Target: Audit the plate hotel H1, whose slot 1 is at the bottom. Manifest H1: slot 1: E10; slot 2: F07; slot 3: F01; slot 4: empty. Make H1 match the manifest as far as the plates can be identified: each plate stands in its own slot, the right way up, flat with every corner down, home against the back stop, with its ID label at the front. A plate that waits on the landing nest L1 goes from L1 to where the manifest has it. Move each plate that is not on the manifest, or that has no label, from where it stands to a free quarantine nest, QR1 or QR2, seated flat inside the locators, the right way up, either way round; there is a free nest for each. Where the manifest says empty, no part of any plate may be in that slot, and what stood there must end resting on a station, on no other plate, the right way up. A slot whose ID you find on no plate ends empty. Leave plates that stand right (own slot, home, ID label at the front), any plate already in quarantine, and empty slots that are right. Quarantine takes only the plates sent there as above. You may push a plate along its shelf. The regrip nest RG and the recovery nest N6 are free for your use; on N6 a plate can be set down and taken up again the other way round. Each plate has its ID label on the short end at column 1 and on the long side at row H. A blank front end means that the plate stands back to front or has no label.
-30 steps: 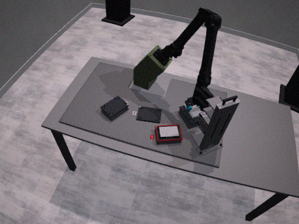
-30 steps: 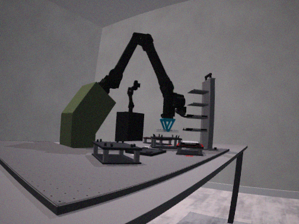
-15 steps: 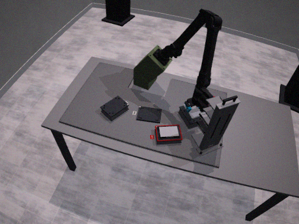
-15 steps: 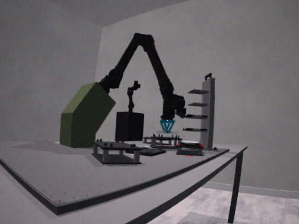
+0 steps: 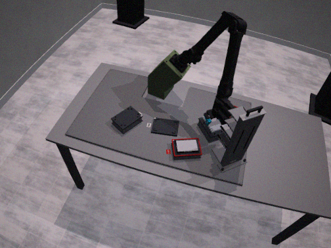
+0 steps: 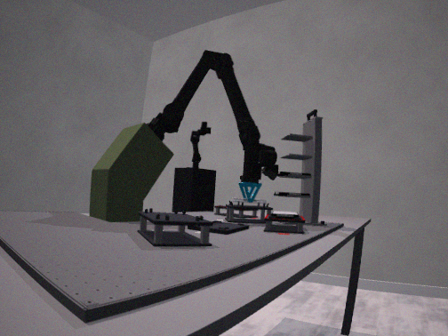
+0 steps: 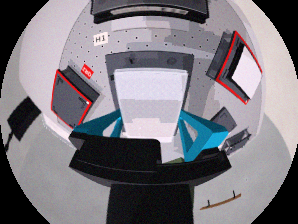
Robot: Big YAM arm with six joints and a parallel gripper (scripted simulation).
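My hand is right at the white-topped plate. From my hand the other things lie so: plate hotel H1 (200 mm to the left, 160 mm ahead, 130 mm above); red-framed nest (180 mm behind, 140 mm to the left, 50 mm below).
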